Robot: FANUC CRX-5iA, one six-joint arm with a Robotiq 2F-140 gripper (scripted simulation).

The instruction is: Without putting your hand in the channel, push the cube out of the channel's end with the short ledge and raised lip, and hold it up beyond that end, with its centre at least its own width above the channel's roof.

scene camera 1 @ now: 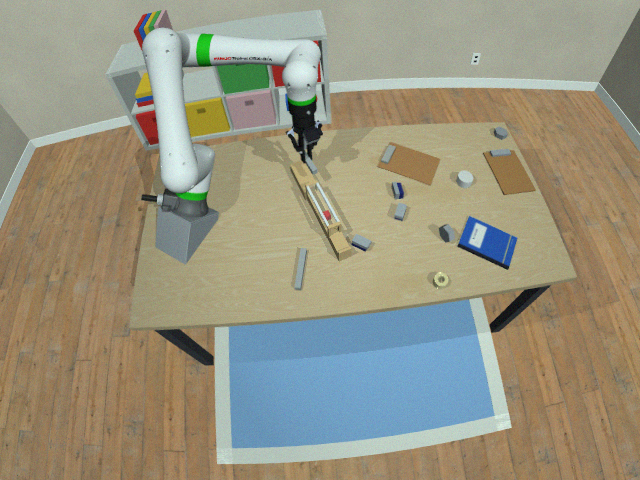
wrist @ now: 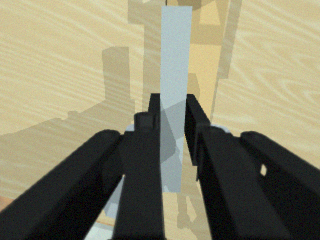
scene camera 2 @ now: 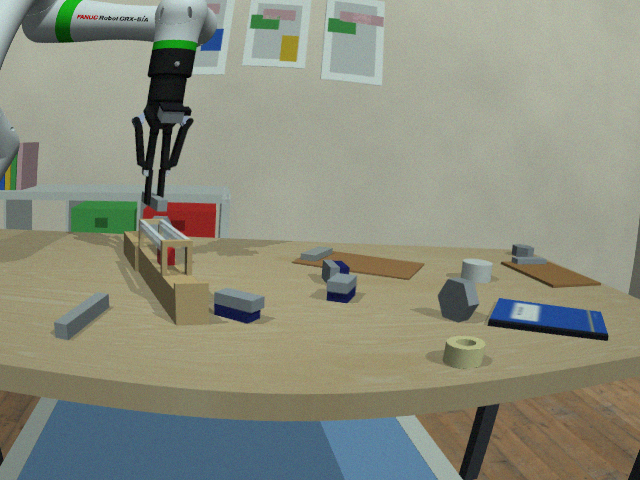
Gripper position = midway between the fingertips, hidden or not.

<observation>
I see my gripper (scene camera 2: 153, 203), a grey bar (wrist: 175, 29), a grey hexagonal prism (scene camera 2: 458, 299) and a grey bar (scene camera 2: 71, 323).
My gripper is seen too in the wrist view (wrist: 171, 109).
</observation>
